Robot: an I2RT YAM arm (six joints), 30 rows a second.
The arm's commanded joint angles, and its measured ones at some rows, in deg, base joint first. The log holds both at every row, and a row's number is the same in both.
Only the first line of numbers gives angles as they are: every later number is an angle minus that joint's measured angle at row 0.
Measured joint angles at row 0: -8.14, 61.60, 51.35, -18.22, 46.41, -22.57
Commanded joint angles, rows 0 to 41: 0.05, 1.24, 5.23, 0.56, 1.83, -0.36; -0.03, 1.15, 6.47, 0.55, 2.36, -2.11; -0.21, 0.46, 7.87, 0.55, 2.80, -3.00; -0.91, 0.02, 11.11, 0.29, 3.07, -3.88; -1.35, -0.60, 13.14, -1.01, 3.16, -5.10; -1.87, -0.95, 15.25, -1.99, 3.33, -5.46; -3.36, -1.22, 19.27, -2.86, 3.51, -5.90; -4.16, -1.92, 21.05, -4.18, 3.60, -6.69; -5.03, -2.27, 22.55, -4.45, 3.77, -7.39; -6.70, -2.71, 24.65, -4.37, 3.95, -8.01; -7.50, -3.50, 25.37, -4.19, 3.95, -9.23; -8.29, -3.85, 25.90, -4.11, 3.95, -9.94; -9.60, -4.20, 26.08, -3.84, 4.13, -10.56; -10.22, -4.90, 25.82, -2.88, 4.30, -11.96; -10.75, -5.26, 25.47, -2.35, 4.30, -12.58; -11.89, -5.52, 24.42, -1.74, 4.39, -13.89; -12.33, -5.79, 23.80, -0.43, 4.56, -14.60; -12.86, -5.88, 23.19, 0.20, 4.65, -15.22; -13.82, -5.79, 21.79, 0.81, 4.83, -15.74; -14.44, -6.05, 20.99, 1.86, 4.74, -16.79; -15.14, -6.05, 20.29, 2.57, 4.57, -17.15; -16.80, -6.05, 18.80, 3.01, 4.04, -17.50; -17.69, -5.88, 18.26, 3.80, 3.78, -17.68; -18.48, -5.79, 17.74, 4.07, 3.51, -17.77; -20.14, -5.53, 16.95, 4.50, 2.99, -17.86; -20.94, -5.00, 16.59, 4.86, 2.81, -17.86; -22.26, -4.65, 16.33, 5.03, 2.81, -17.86; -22.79, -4.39, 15.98, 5.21, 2.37, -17.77; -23.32, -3.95, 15.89, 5.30, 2.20, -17.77; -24.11, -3.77, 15.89, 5.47, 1.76, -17.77; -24.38, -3.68, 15.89, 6.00, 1.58, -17.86; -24.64, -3.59, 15.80, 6.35, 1.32, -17.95; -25.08, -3.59, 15.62, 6.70, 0.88, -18.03; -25.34, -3.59, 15.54, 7.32, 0.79, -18.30; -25.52, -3.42, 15.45, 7.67, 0.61, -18.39; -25.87, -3.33, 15.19, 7.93, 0.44, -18.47; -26.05, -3.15, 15.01, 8.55, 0.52, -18.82; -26.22, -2.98, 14.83, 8.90, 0.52, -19.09; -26.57, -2.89, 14.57, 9.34, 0.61, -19.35; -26.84, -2.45, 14.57, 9.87, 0.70, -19.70; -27.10, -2.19, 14.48, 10.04, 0.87, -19.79; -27.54, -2.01, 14.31, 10.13, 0.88, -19.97
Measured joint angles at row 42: -26.25, -2.77, 14.89, 5.90, 1.01, -18.31
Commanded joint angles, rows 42 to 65: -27.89, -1.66, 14.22, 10.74, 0.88, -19.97; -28.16, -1.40, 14.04, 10.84, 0.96, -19.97; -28.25, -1.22, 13.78, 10.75, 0.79, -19.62; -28.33, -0.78, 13.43, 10.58, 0.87, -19.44; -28.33, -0.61, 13.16, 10.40, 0.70, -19.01; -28.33, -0.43, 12.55, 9.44, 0.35, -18.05; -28.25, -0.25, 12.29, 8.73, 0.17, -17.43; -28.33, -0.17, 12.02, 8.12, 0.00, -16.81; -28.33, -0.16, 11.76, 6.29, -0.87, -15.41; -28.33, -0.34, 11.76, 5.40, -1.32, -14.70; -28.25, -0.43, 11.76, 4.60, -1.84, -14.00; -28.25, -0.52, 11.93, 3.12, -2.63, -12.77; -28.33, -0.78, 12.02, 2.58, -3.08, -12.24; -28.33, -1.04, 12.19, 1.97, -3.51, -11.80; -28.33, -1.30, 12.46, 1.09, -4.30, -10.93; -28.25, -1.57, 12.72, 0.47, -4.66, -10.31; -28.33, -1.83, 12.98, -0.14, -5.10, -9.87; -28.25, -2.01, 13.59, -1.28, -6.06, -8.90; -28.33, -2.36, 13.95, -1.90, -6.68, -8.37; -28.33, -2.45, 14.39, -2.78, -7.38, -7.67; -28.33, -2.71, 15.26, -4.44, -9.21, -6.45; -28.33, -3.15, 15.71, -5.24, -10.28, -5.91; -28.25, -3.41, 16.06, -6.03, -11.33, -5.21; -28.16, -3.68, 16.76, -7.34, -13.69, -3.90
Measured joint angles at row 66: -28.15, -1.29, 12.40, -2.97, -7.23, -9.13
